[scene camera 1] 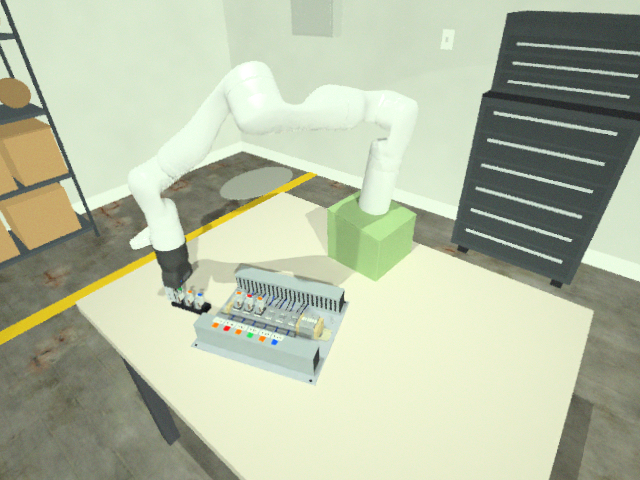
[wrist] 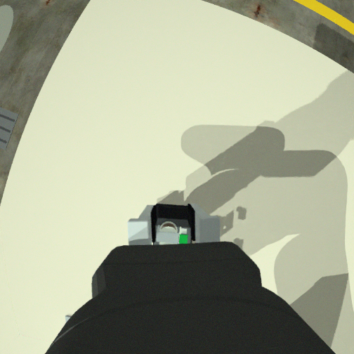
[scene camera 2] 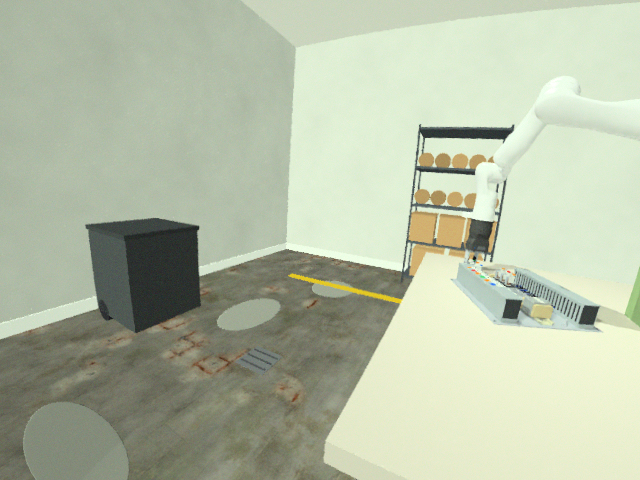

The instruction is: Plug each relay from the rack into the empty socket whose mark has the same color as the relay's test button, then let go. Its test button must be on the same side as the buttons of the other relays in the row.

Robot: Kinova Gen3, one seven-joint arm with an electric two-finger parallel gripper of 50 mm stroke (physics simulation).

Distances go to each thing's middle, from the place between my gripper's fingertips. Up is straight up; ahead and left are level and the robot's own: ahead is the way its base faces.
I see the grey panel (scene camera 1: 325,346) 6 cm behind my hand, 28 cm to the left of it and 2 cm below it.
